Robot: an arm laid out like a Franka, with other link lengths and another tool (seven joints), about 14 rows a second.
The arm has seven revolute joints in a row. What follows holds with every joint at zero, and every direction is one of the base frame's.
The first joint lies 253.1 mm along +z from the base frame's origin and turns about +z.
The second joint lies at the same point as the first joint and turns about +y.
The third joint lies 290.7 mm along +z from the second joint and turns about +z.
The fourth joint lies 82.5 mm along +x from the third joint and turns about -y.
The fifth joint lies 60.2 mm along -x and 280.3 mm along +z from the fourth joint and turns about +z.
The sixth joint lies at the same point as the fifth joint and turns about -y.
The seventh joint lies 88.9 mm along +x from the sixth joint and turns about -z.
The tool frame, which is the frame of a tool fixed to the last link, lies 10 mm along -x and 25 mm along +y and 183 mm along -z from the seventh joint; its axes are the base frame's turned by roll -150.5, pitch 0 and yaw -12.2 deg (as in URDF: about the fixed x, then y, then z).
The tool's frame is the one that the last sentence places.
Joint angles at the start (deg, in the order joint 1, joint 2, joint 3, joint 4, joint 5, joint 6, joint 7): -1.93 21.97 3.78 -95.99 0.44 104.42 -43.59
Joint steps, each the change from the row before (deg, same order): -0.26 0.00 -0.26 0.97 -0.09 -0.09 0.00; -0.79 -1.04 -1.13 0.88 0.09 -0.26 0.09; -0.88 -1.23 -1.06 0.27 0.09 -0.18 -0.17; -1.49 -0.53 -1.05 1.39 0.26 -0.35 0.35; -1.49 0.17 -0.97 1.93 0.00 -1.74 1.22; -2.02 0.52 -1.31 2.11 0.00 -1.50 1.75; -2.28 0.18 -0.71 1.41 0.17 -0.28 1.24; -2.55 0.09 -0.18 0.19 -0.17 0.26 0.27; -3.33 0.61 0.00 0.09 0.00 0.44 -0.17; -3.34 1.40 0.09 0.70 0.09 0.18 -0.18; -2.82 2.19 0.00 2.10 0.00 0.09 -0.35; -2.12 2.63 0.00 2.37 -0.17 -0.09 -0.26
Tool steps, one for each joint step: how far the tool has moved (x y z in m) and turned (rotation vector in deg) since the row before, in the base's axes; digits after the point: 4 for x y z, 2 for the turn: 0.0045 -0.0045 0.0049 -0.16 -0.88 -0.48; 0.0040 -0.0156 0.0131 -0.39 -1.64 -1.98; 0.0007 -0.0159 0.0117 -0.33 -1.30 -1.74; 0.0040 -0.0207 0.0120 -0.27 -1.54 -2.93; 0.0007 -0.0204 0.0081 -0.48 0.05 -3.59; 0.0003 -0.0277 0.0063 -0.69 0.02 -4.96; 0.0003 -0.0252 0.0063 -0.45 -0.88 -4.21; -0.0040 -0.0241 0.0005 -0.35 -0.28 -2.93; -0.0063 -0.0290 -0.0046 0.01 0.08 -3.16; -0.0061 -0.0285 -0.0083 0.26 0.46 -3.09; -0.0017 -0.0270 -0.0077 -0.05 0.02 -2.43; -0.0004 -0.0220 -0.0108 -0.06 0.42 -1.76
